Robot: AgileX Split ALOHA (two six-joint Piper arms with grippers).
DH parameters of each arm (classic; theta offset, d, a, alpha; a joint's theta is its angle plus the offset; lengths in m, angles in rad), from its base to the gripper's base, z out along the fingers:
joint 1: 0 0.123 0 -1.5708
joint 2: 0.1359 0 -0.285 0
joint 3: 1.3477 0 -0.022 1.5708
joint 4: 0 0.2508 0 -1.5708
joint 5: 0 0 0.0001 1.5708
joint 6: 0 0.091 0 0
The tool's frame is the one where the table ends.
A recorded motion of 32 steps. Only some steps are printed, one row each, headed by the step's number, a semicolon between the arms.
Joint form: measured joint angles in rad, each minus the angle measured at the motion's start. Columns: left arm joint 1, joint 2, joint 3, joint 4, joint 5, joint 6; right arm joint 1, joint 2, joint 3, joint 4, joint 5, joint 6.
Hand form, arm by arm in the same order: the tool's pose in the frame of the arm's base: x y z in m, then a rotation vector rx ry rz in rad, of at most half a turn. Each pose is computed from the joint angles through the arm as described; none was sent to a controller.
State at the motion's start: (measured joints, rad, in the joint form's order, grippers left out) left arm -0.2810 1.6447 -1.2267 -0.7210 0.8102 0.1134; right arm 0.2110 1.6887 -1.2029 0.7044 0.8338 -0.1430
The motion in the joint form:
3: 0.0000 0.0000 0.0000 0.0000 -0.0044 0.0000; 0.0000 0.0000 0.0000 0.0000 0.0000 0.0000
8: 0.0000 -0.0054 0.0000 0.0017 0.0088 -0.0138; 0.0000 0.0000 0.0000 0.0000 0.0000 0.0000
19: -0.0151 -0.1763 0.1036 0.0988 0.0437 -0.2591; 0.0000 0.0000 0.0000 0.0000 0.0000 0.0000
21: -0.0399 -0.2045 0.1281 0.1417 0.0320 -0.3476; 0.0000 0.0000 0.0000 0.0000 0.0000 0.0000
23: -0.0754 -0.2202 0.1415 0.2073 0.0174 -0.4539; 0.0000 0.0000 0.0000 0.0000 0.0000 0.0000
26: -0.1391 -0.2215 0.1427 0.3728 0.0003 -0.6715; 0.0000 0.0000 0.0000 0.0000 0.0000 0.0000
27: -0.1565 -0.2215 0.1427 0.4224 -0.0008 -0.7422; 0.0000 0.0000 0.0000 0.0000 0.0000 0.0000
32: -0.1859 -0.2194 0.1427 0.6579 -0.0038 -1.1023; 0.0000 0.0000 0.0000 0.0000 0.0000 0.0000
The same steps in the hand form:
3: 0.3216 -0.1380 0.2740 -0.0033 2.6400 -0.8977; 0.3307 0.1155 0.2507 0.0567 2.7133 0.8514
8: 0.3196 -0.1379 0.2755 -0.0120 2.6496 -0.9059; 0.3307 0.1155 0.2507 0.0567 2.7133 0.8514
19: 0.2764 -0.1262 0.2959 -0.2104 2.6839 -0.8934; 0.3307 0.1155 0.2507 0.0567 2.7133 0.8514
21: 0.2673 -0.1280 0.2959 -0.2713 2.6943 -0.8742; 0.3307 0.1155 0.2507 0.0567 2.7133 0.8514
23: 0.2606 -0.1322 0.2948 -0.3279 2.7060 -0.8359; 0.3307 0.1155 0.2507 0.0567 2.7133 0.8514
26: 0.2558 -0.1389 0.2910 -0.4301 2.7194 -0.7195; 0.3307 0.1155 0.2507 0.0567 2.7133 0.8514
27: 0.2545 -0.1405 0.2901 -0.4694 2.7193 -0.6862; 0.3307 0.1155 0.2507 0.0567 2.7133 0.8514
32: 0.2570 -0.1342 0.2869 -0.7513 2.6436 -0.5353; 0.3307 0.1155 0.2507 0.0567 2.7133 0.8514

